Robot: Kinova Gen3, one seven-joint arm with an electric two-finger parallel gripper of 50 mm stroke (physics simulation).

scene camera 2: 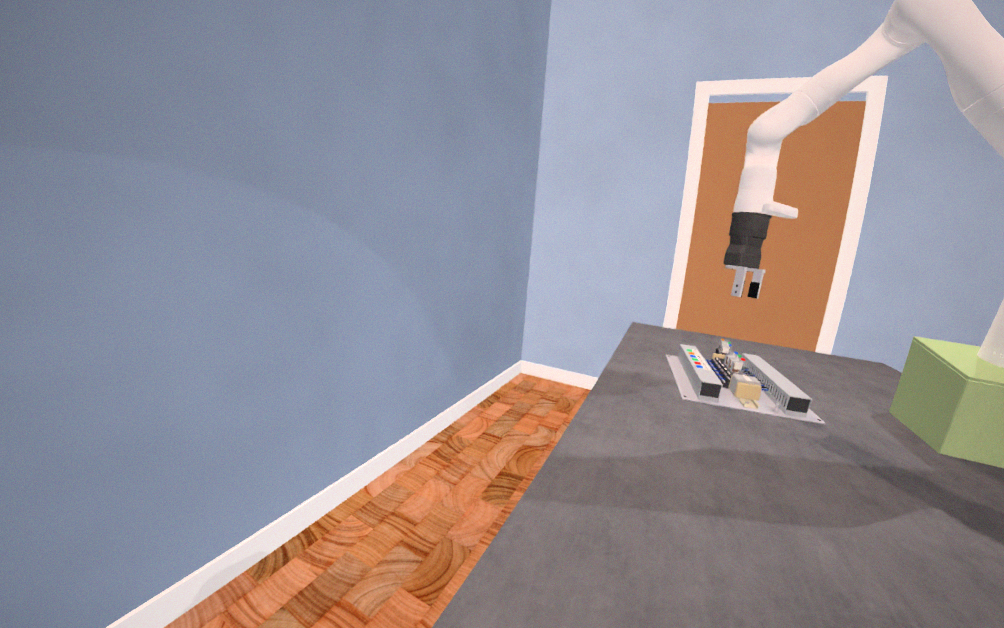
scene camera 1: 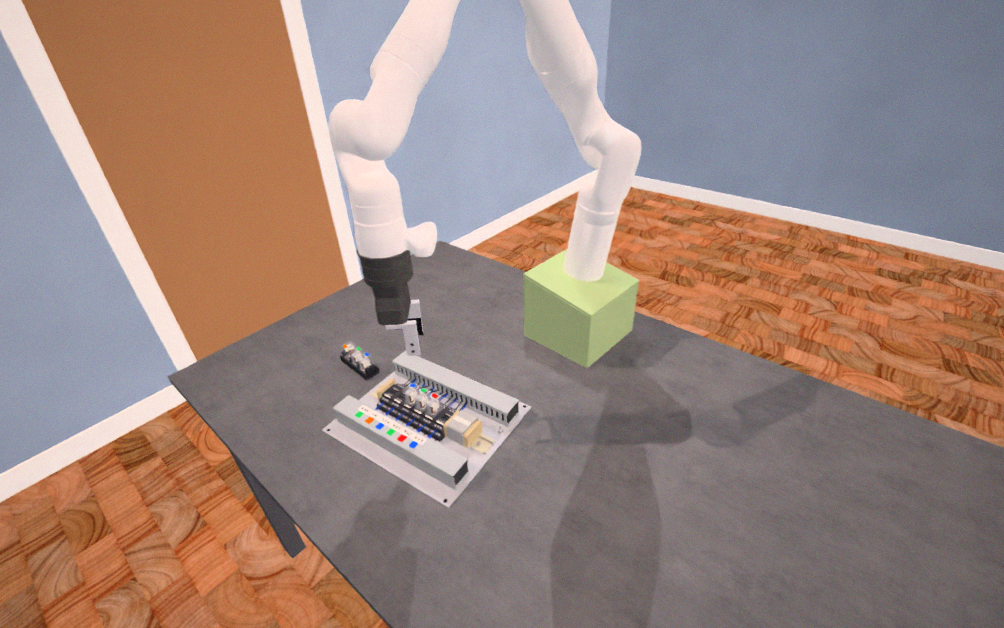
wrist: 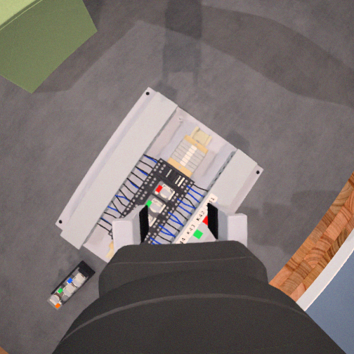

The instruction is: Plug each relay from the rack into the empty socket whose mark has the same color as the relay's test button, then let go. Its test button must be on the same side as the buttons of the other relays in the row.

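Frame: origin at the arm's base, x up, y right, z ahead, level; millimetres.
Seen in the pictures: gripper, fingertip midpoint: (scene camera 2: 744,297) (scene camera 1: 415,344); arm's base, link origin: (scene camera 1: 583,269).
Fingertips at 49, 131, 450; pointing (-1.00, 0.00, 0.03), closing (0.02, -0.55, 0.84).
Observation:
Offsets run from my fingertips to a thing's top centre, as dx, dy, dz. "spot": to the spot under its first point. Level surfaces: height alone.
The gripper (scene camera 1: 416,342) (scene camera 2: 745,294) (wrist: 178,222) is open and empty, pointing down above the panel. The black rack {spot: -198, +209, -62} (scene camera 1: 370,373) (wrist: 86,270) holds three relays: orange-button (wrist: 55,299), green-button (wrist: 69,289) and blue-button (wrist: 79,278). The orange button is on the opposite side from the other two. In the black socket row (wrist: 175,175), red-button (wrist: 166,191) and green-button (wrist: 157,204) relays are seated, beside a blue-button one seen in scene camera 1. Their buttons face away from the label strip {spot: -168, -29, +56} (scene camera 1: 422,439). Its marks read green, orange, blue, green, red, blue; both end sockets and the orange one look empty.
The panel {spot: -208, -114, +107} (scene camera 1: 447,494) (wrist: 250,176) carries two raised grey ducts, one on each side of the row, and a beige end block {-164, -69, -13} (scene camera 1: 460,429) (scene camera 2: 745,386). The green base box (scene camera 1: 577,318) (wrist: 40,45) stands behind. The rack stands on the dark table {dx -211} (scene camera 1: 740,481), off the panel's end.

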